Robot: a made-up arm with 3 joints. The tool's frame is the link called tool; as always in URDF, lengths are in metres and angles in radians. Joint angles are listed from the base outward. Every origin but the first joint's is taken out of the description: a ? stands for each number. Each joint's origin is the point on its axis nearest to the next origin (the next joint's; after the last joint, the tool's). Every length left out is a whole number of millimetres.
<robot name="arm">
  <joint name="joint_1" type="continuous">
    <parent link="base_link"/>
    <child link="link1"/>
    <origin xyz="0 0 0.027"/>
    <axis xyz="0 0 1"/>
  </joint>
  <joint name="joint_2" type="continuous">
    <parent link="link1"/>
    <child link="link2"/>
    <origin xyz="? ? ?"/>
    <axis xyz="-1 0 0"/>
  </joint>
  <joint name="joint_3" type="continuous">
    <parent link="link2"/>
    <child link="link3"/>
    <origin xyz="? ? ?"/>
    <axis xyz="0 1 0"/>
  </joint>
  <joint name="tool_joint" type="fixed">
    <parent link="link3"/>
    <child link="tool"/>
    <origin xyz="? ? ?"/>
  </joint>
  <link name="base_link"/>
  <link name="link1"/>
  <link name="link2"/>
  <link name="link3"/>
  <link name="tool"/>
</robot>
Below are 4 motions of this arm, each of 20 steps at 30 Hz.
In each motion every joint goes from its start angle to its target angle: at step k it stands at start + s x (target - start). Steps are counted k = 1, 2, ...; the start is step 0. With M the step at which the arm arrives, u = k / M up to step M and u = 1 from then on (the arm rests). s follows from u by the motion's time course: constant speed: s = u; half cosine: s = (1 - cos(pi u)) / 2; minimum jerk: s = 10 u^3 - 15 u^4 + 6 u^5.
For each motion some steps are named. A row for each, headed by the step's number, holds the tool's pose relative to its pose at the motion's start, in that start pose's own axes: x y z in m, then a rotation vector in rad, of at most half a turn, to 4 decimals.
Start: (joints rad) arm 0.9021 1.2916 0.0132
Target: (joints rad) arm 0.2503 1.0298 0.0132
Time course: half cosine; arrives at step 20
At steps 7, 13, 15, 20:
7: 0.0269 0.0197 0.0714 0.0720 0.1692 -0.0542
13: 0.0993 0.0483 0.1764 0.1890 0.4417 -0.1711
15: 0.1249 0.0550 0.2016 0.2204 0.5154 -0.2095
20: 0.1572 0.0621 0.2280 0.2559 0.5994 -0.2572

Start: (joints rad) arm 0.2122 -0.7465 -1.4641
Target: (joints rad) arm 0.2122 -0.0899 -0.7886
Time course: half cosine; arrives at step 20
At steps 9, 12, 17, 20:
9: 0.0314 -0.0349 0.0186 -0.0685 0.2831 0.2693
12: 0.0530 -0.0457 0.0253 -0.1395 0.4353 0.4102
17: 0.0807 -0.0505 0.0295 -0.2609 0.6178 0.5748
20: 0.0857 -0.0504 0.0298 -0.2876 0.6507 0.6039

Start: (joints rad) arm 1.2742 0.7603 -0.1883
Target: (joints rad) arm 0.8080 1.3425 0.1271
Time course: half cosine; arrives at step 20
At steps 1, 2, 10, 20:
1: 0.0007 0.0009 0.0009 -0.0039 0.0039 -0.0014
2: 0.0026 0.0035 0.0036 -0.0155 0.0156 -0.0055
10: 0.0655 0.0696 0.0655 -0.3049 0.3404 -0.1122
20: 0.1527 0.1306 0.1091 -0.5871 0.7155 -0.2203

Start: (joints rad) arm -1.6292 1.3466 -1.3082
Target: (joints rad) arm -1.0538 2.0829 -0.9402
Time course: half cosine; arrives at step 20
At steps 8, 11, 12, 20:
8: -0.0687 -0.0524 -0.0254 -0.0629 -0.0719 0.2460
11: -0.1085 -0.0827 -0.0489 -0.1480 -0.1256 0.3931
12: -0.1205 -0.0917 -0.0575 -0.1829 -0.1439 0.4370
20: -0.1699 -0.1256 -0.1011 -0.3803 -0.2301 0.6013

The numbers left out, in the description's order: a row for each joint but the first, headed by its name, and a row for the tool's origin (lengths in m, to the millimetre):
joint_2: -0.346 0.11 0
joint_3: 0 0.011 -0.089
tool: -0.079 0 0.094

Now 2 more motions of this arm.
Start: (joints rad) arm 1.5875 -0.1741 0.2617
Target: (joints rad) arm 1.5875 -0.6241 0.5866
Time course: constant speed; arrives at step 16
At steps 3, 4, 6, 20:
3: 0.0057 -0.0022 0.0054 0.0808 0.0609 0.0243
4: 0.0076 -0.0030 0.0071 0.1074 0.0811 0.0335
6: 0.0116 -0.0048 0.0103 0.1601 0.1215 0.0535
20: 0.0338 -0.0155 0.0217 0.4119 0.3194 0.1860

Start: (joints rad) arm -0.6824 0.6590 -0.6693
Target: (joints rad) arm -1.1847 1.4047 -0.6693
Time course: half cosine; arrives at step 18
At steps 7, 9, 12, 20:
7: 0.0419 0.0440 0.0251 -0.2649 0.1167 0.0597
9: 0.0668 0.0659 0.0367 -0.3948 0.1890 0.0987
12: 0.1073 0.0969 0.0512 -0.5733 0.3079 0.1660
20: 0.1524 0.1262 0.0623 -0.7359 0.4411 0.2459

